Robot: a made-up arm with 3 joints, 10 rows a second.
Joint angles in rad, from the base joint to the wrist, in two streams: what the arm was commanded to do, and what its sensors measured. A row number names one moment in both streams.
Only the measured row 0 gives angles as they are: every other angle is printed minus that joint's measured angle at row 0.
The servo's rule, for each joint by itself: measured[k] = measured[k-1] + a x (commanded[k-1-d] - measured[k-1]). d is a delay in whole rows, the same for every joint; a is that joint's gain. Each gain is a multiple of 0.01, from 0.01 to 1. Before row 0 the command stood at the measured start. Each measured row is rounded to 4 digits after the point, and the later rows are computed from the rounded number. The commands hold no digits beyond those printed.
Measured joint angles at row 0:
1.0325 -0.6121 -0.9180
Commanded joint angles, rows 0 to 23:
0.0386 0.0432 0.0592
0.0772 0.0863 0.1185
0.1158 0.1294 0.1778
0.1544 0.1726 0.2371
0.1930 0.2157 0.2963
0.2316 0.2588 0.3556
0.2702 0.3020 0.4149
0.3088 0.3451 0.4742
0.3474 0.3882 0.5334
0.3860 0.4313 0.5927
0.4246 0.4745 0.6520
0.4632 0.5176 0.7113
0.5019 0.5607 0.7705
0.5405 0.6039 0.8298
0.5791 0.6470 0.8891
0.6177 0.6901 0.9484
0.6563 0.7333 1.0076
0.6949 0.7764 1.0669
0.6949 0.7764 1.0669
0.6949 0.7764 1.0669
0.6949 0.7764 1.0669
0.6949 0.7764 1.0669
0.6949 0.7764 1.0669
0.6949 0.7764 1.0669
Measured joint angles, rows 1 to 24:
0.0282 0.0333 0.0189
0.0640 0.0741 0.0508
0.1018 0.1167 0.0914
0.1402 0.1597 0.1380
0.1787 0.2028 0.1887
0.2173 0.2459 0.2421
0.2559 0.2891 0.2974
0.2945 0.3322 0.3540
0.3331 0.3753 0.4114
0.3717 0.4184 0.4694
0.4103 0.4616 0.5278
0.4489 0.5047 0.5865
0.4876 0.5478 0.6454
0.5262 0.5910 0.7044
0.5648 0.6341 0.7635
0.6034 0.6772 0.8227
0.6420 0.7204 0.8819
0.6806 0.7635 0.9411
0.6910 0.7734 0.9814
0.6938 0.7757 1.0088
0.6946 0.7762 1.0274
0.6948 0.7764 1.0400
0.6949 0.7764 1.0486
0.6949 0.7764 1.0545
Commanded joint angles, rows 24 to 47:
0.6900 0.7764 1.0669
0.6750 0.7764 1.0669
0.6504 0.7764 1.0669
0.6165 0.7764 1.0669
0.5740 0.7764 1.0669
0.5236 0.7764 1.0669
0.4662 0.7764 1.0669
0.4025 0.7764 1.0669
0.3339 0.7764 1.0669
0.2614 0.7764 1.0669
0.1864 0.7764 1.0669
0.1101 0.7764 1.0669
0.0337 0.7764 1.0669
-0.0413 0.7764 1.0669
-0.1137 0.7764 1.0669
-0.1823 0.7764 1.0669
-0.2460 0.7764 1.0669
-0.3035 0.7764 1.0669
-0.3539 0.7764 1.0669
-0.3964 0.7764 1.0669
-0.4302 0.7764 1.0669
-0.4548 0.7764 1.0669
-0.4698 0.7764 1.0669
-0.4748 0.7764 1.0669
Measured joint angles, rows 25 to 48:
0.6913 0.7764 1.0585
0.6794 0.7764 1.0612
0.6582 0.7764 1.0630
0.6278 0.7764 1.0642
0.5885 0.7764 1.0651
0.5411 0.7764 1.0657
0.4864 0.7764 1.0661
0.4252 0.7764 1.0664
0.3586 0.7764 1.0666
0.2876 0.7764 1.0667
0.2137 0.7764 1.0668
0.1381 0.7764 1.0668
0.0619 0.7764 1.0668
-0.0134 0.7764 1.0668
-0.0866 0.7764 1.0668
-0.1565 0.7764 1.0668
-0.2218 0.7764 1.0668
-0.2814 0.7764 1.0668
-0.3343 0.7764 1.0668
-0.3796 0.7764 1.0668
-0.4165 0.7764 1.0668
-0.4445 0.7764 1.0668
-0.4630 0.7764 1.0668
-0.4716 0.7764 1.0668

